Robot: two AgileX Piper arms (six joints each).
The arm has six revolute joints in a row. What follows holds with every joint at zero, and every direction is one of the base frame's.
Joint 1 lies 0.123 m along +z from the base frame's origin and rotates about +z.
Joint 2 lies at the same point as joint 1 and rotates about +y.
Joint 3 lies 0.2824 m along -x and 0.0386 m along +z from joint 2 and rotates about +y.
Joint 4 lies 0.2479 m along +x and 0.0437 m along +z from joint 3 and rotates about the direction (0.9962, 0, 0.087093).
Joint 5 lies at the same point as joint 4 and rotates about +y.
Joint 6 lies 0.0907 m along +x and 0.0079 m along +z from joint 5 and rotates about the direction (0.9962, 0, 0.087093).
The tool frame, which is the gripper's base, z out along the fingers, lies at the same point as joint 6; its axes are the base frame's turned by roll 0, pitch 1.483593 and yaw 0 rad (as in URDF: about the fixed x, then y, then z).
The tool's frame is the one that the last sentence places.
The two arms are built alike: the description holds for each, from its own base.
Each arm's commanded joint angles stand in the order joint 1, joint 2, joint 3, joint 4, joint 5, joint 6.
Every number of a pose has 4 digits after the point. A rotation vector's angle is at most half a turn.
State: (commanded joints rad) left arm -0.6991 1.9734 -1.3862 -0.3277 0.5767 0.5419; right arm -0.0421 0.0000 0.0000 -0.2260 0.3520 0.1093
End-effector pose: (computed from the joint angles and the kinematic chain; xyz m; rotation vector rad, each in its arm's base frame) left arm 0.3121 -0.2833 0.1889 1.2815 2.3172 -0.3801; right arm 0.0529 -0.0093 0.1822 -0.0014 1.8300 -0.1731
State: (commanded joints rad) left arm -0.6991 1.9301 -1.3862 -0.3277 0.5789 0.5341; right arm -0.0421 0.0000 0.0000 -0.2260 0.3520 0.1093
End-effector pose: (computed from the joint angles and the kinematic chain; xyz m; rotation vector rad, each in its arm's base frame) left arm 0.3094 -0.2811 0.2070 1.2580 2.2838 -0.3900; right arm 0.0529 -0.0093 0.1822 -0.0014 1.8300 -0.1731
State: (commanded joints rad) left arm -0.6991 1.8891 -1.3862 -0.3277 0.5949 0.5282; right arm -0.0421 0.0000 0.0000 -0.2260 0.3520 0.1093
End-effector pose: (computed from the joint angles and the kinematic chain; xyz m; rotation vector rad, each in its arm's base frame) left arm 0.3054 -0.2782 0.2233 1.2467 2.2615 -0.4007; right arm 0.0529 -0.0093 0.1822 -0.0014 1.8300 -0.1731
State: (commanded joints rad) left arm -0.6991 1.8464 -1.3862 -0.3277 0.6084 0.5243; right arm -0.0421 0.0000 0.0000 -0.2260 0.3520 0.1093
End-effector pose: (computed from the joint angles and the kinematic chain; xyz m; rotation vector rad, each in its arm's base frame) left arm 0.3008 -0.2748 0.2402 1.2355 2.2343 -0.4104; right arm 0.0529 -0.0093 0.1822 -0.0014 1.8300 -0.1731
